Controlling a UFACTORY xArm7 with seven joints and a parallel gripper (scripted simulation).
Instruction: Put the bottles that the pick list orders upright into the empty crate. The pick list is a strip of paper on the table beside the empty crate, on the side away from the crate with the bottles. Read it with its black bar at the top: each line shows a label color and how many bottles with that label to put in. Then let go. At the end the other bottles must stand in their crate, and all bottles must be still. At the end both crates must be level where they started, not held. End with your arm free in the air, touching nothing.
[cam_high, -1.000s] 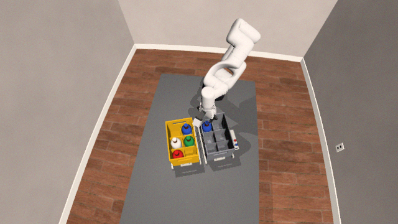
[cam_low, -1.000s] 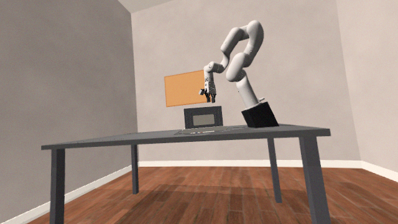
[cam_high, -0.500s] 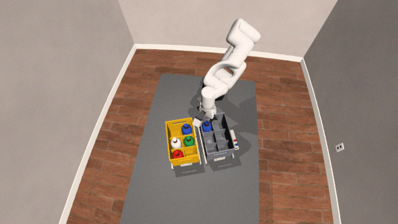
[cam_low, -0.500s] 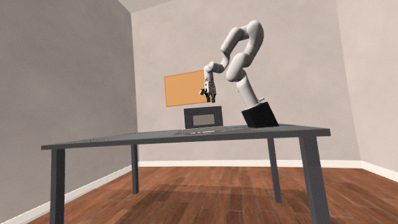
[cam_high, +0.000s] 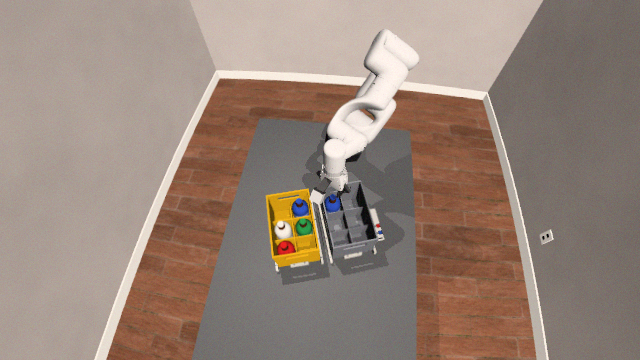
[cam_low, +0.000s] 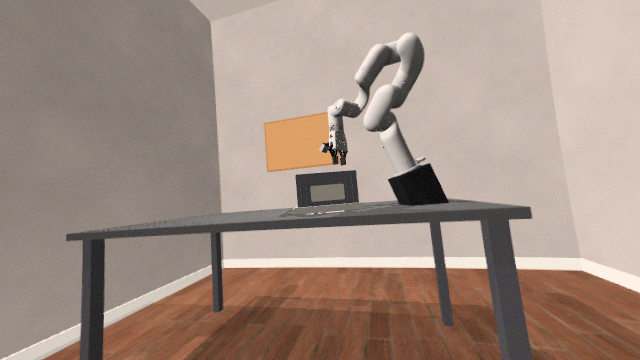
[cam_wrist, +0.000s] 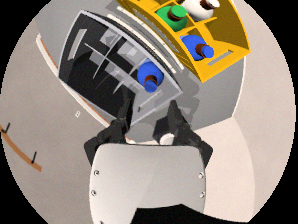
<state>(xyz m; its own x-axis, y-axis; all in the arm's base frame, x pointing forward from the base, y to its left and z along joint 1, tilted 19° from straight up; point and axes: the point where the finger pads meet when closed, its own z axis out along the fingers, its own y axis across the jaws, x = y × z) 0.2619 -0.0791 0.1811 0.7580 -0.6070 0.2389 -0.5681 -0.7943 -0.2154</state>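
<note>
Now: the red-label bottle 20 cm ahead of my hand, 20 cm to the right of it and 15 cm below it. From my hand the other things lie so: grey crate 8 cm ahead, 6 cm to the left, 16 cm below; then yellow crate 11 cm ahead, 17 cm to the right, 16 cm below; then green bottle 10 cm ahead, 13 cm to the right, 15 cm below.
</note>
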